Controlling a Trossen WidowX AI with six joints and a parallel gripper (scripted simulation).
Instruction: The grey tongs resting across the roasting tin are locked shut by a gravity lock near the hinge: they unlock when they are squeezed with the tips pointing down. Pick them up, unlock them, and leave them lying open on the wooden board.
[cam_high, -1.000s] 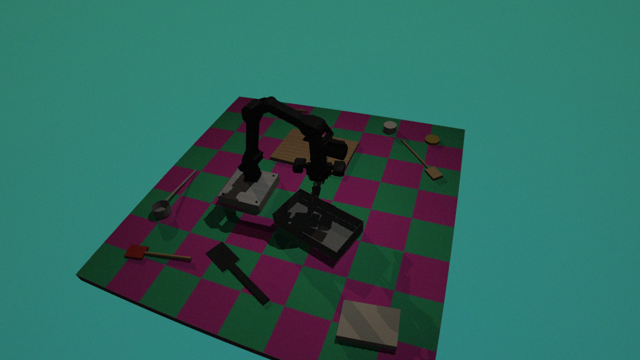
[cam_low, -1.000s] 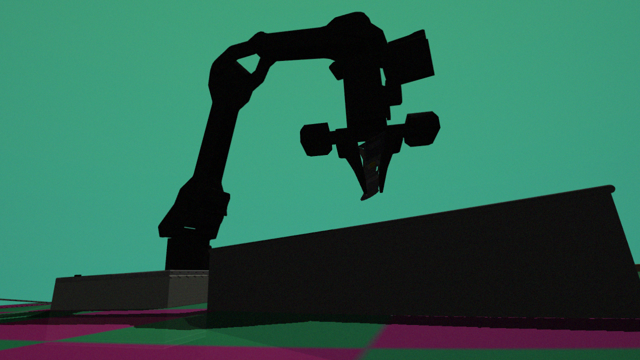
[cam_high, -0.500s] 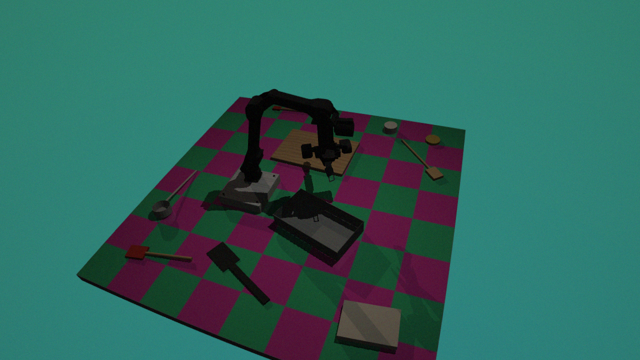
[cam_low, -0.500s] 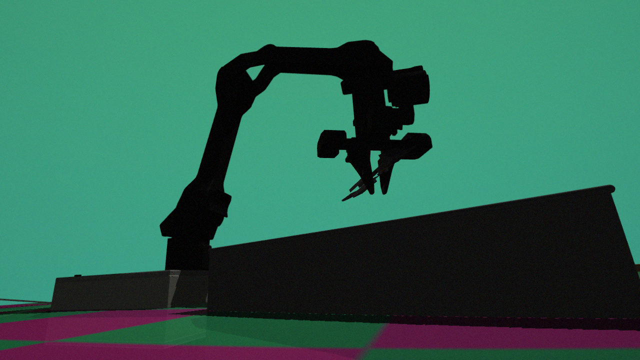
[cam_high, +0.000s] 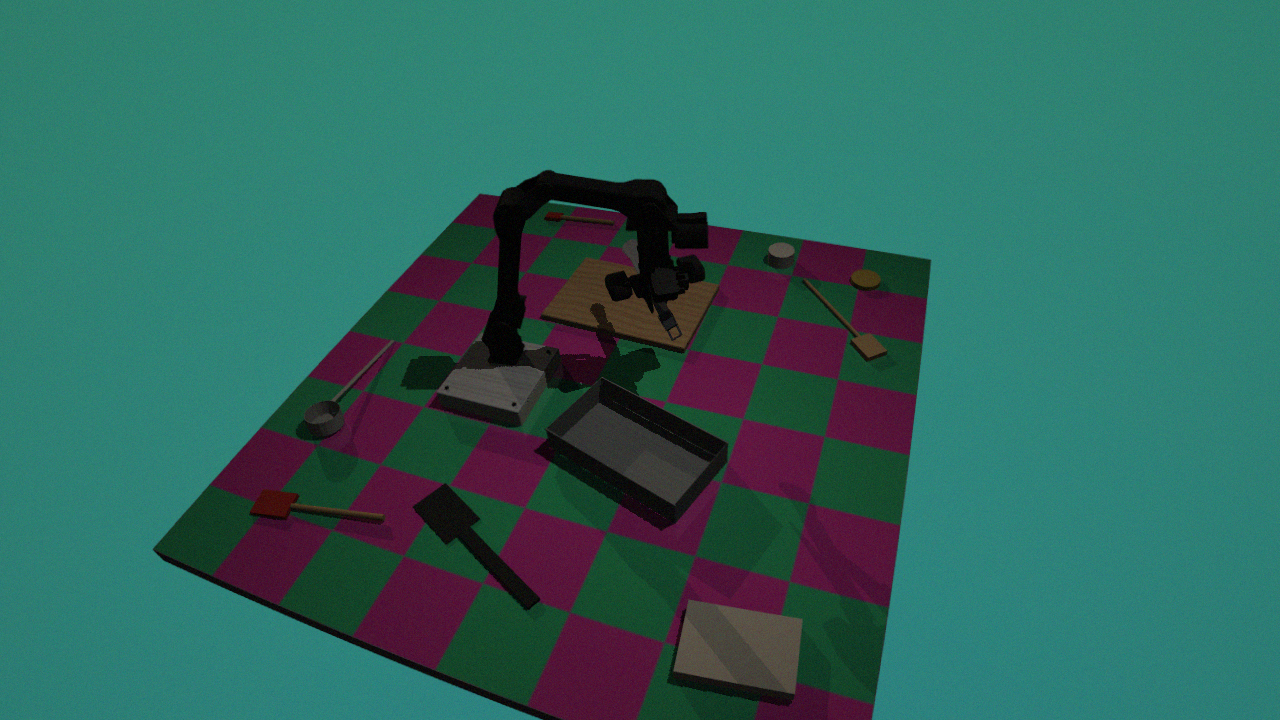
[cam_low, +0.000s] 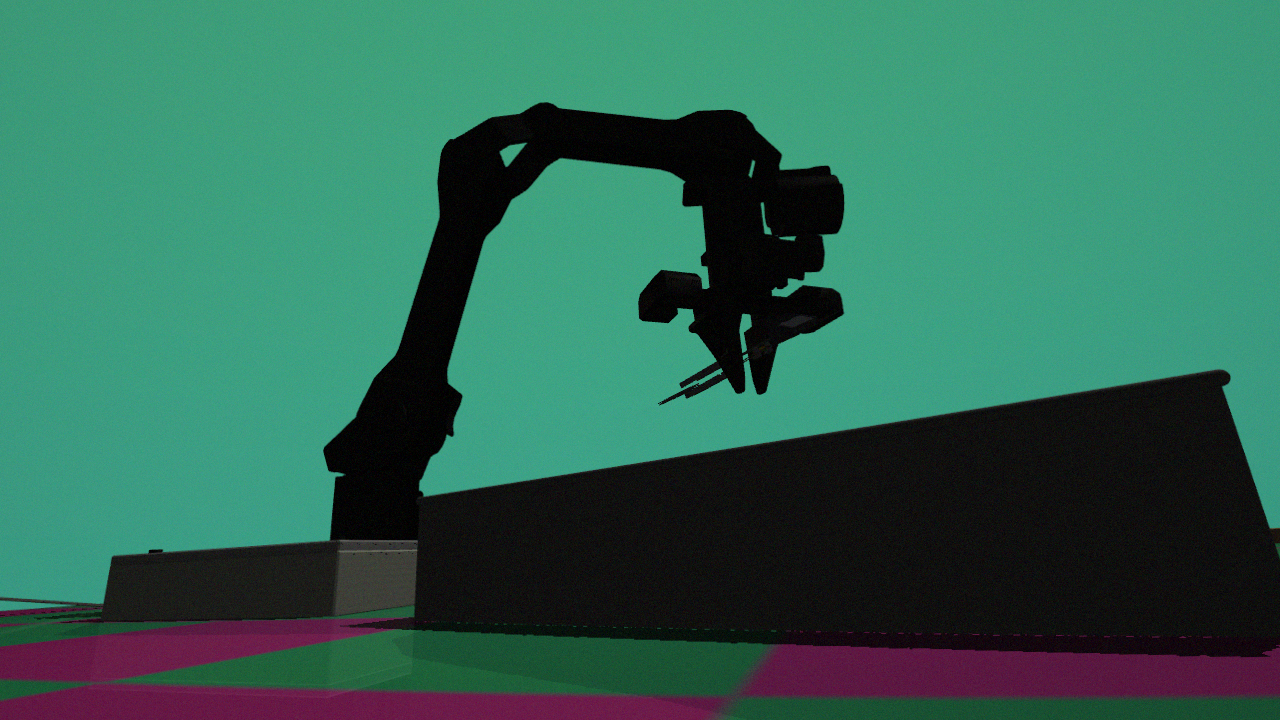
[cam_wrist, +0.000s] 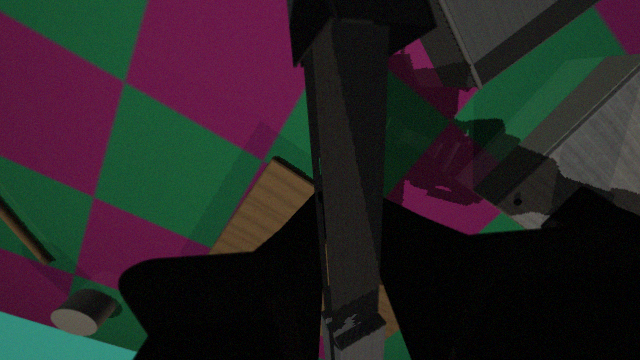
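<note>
The wooden board is 110 mm behind my gripper tip, 200 mm to the left of it and 150 mm below it. The rest, counted from my gripper tip: roasting tin 240 mm to the right, 130 mm below; black spatula 250 mm behind, 480 mm to the right, 150 mm below; disc 440 mm ahead, 360 mm to the left, 150 mm below.
</note>
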